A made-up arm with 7 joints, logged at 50 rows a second.
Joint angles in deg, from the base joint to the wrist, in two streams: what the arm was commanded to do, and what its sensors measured. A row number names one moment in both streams.
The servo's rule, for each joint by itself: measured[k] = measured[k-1] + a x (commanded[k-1-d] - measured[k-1]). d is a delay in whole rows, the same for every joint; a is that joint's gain. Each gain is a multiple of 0.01, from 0.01 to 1. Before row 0 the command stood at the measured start. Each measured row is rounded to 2 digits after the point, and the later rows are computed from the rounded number. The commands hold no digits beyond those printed.
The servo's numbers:
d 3
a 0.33 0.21 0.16 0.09 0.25 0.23 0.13
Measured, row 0:
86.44 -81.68 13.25 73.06 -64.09 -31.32 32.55
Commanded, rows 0 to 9:
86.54 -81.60 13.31 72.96 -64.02 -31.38 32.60
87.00 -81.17 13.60 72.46 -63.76 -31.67 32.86
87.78 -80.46 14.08 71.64 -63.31 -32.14 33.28
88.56 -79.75 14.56 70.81 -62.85 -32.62 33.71
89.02 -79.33 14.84 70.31 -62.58 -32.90 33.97
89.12 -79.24 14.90 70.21 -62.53 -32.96 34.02
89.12 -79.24 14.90 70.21 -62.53 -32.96 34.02
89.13 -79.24 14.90 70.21 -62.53 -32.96 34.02
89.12 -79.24 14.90 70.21 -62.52 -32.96 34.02
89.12 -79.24 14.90 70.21 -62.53 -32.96 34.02
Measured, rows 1 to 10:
86.44 -81.68 13.25 73.06 -64.09 -31.32 32.55
86.44 -81.68 13.25 73.06 -64.09 -31.32 32.55
86.44 -81.68 13.25 73.06 -64.09 -31.32 32.55
86.47 -81.66 13.26 73.05 -64.07 -31.33 32.56
86.64 -81.56 13.31 73.00 -63.99 -31.41 32.60
87.02 -81.33 13.43 72.88 -63.82 -31.58 32.69
87.53 -81.00 13.61 72.69 -63.58 -31.82 32.82
88.02 -80.65 13.81 72.48 -63.33 -32.07 32.97
88.38 -80.35 13.98 72.28 -63.13 -32.27 33.11
88.62 -80.12 14.13 72.09 -62.98 -32.43 33.23

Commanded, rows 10 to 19:
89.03 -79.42 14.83 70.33 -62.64 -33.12 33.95
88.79 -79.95 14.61 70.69 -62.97 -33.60 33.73
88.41 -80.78 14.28 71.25 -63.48 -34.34 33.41
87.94 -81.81 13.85 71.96 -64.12 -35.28 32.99
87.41 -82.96 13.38 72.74 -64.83 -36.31 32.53
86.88 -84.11 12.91 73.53 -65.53 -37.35 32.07
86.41 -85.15 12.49 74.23 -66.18 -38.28 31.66
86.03 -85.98 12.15 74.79 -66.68 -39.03 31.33
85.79 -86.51 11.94 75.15 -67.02 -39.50 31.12
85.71 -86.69 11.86 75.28 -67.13 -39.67 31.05
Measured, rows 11 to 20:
88.79 -79.94 14.25 71.92 -62.87 -32.55 33.33
88.90 -79.79 14.35 71.77 -62.78 -32.64 33.42
88.97 -79.67 14.44 71.63 -62.72 -32.71 33.50
88.99 -79.62 14.50 71.51 -62.70 -32.80 33.56
88.92 -79.69 14.52 71.44 -62.77 -32.98 33.58
88.75 -79.92 14.48 71.42 -62.95 -33.29 33.56
88.48 -80.32 14.38 71.47 -63.24 -33.75 33.49
88.13 -80.87 14.22 71.58 -63.64 -34.34 33.37
87.72 -81.55 14.01 71.76 -64.11 -35.03 33.20
87.29 -82.31 13.77 71.98 -64.63 -35.78 33.00

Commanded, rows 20 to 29:
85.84 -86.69 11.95 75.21 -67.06 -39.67 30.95
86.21 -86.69 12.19 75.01 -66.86 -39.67 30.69
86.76 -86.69 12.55 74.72 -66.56 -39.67 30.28
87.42 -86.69 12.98 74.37 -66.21 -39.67 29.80
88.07 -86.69 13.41 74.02 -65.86 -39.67 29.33
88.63 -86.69 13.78 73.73 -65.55 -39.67 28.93
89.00 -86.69 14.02 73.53 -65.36 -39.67 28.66
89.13 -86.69 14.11 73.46 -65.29 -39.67 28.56
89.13 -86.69 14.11 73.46 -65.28 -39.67 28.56
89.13 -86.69 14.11 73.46 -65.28 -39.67 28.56
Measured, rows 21 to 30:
86.87 -83.08 13.51 72.23 -65.14 -36.53 32.78
86.51 -83.80 13.26 72.49 -65.61 -37.21 32.56
86.25 -84.41 13.04 72.74 -65.99 -37.78 32.36
86.11 -84.89 12.87 72.96 -66.26 -38.21 32.18
86.14 -85.27 12.76 73.14 -66.41 -38.55 31.99
86.34 -85.57 12.73 73.28 -66.45 -38.81 31.77
86.70 -85.81 12.77 73.38 -66.39 -39.01 31.51
87.15 -85.99 12.87 73.44 -66.26 -39.16 31.23
87.64 -86.14 13.02 73.47 -66.08 -39.28 30.93
88.09 -86.26 13.18 73.48 -65.90 -39.37 30.63

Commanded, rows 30 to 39:
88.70 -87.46 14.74 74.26 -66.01 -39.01 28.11
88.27 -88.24 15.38 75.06 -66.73 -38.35 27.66
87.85 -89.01 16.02 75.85 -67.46 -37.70 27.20
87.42 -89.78 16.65 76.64 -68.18 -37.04 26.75
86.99 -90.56 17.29 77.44 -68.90 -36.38 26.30
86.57 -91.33 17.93 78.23 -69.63 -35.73 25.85
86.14 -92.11 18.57 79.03 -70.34 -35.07 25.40
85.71 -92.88 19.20 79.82 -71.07 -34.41 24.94
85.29 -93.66 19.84 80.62 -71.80 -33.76 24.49
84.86 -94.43 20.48 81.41 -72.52 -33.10 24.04
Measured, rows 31 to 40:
88.43 -86.35 13.33 73.48 -65.75 -39.44 30.36
88.66 -86.42 13.45 73.48 -65.63 -39.49 30.13
88.82 -86.48 13.56 73.48 -65.54 -39.53 29.93
88.78 -86.69 13.75 73.55 -65.66 -39.41 29.69
88.61 -87.02 14.01 73.69 -65.93 -39.17 29.43
88.36 -87.44 14.33 73.88 -66.31 -38.83 29.14
88.05 -87.93 14.70 74.13 -66.78 -38.42 28.83
87.70 -88.48 15.11 74.43 -67.31 -37.95 28.50
87.33 -89.08 15.56 74.77 -67.89 -37.44 28.16
86.94 -89.72 16.04 75.15 -68.50 -36.89 27.80

